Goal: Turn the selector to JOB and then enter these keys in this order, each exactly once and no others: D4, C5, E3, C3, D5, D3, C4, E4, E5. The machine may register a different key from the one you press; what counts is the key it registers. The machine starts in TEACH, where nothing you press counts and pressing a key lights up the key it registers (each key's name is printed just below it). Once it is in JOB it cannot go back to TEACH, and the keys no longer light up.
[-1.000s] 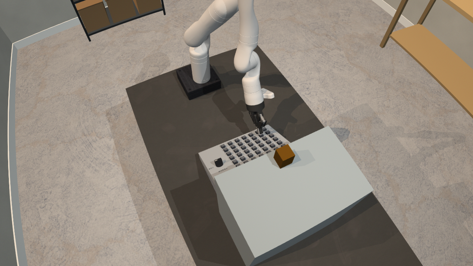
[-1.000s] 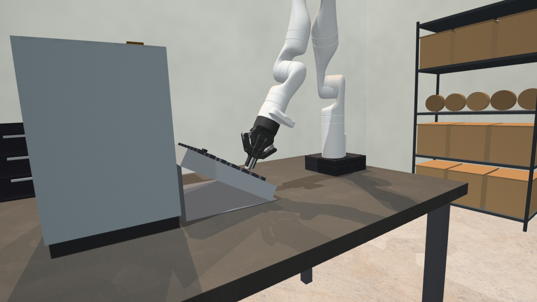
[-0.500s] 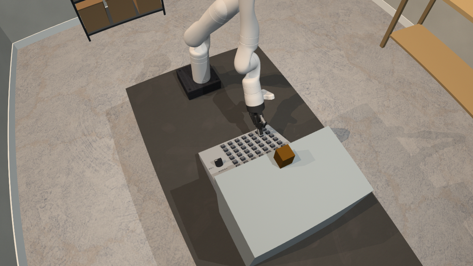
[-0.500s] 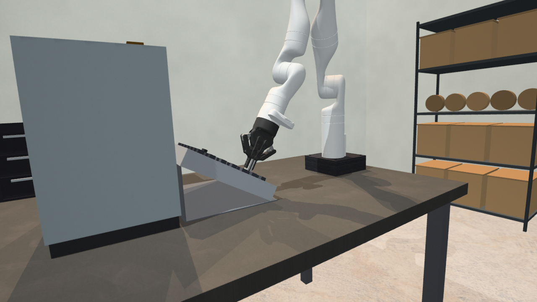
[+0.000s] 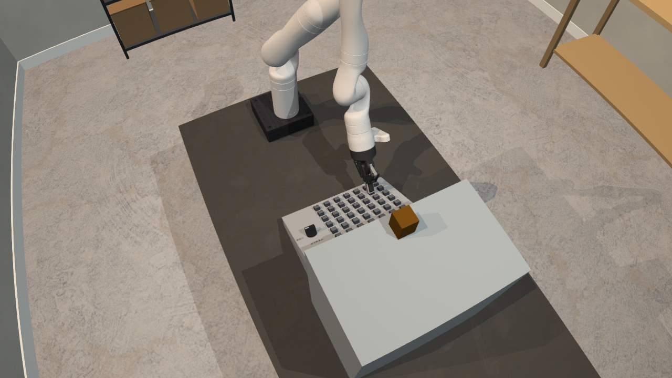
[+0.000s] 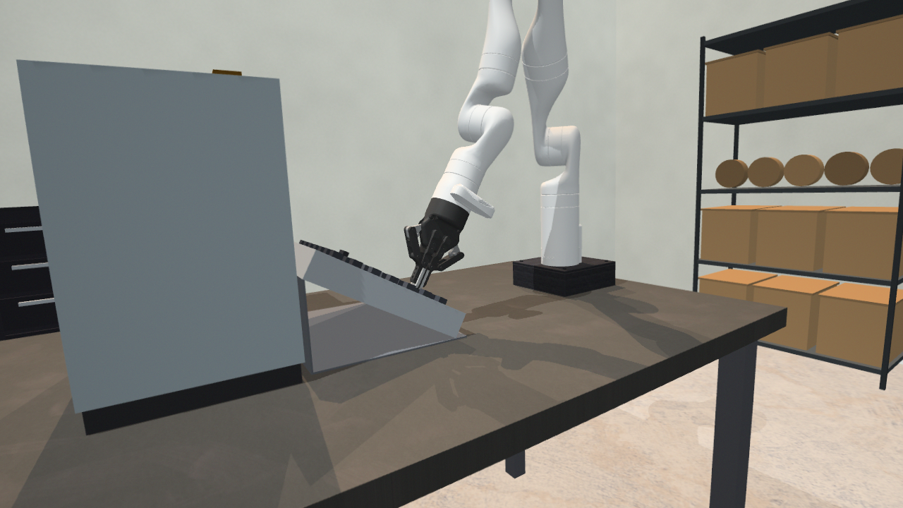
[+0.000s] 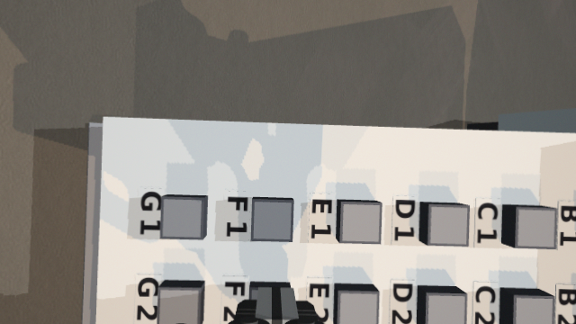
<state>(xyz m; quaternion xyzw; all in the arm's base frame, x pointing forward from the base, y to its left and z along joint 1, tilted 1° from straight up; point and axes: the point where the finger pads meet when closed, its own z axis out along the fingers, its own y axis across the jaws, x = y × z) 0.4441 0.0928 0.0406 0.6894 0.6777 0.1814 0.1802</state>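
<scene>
My gripper is now 4 cm short of the key E2. Round my hand: key E1: 4 cm to the left, 4 cm ahead; key D1: 7 cm ahead, 3 cm to the left, 1 cm above; sloped keypad panel: 12 cm to the right, 9 cm ahead, 2 cm below.
</scene>
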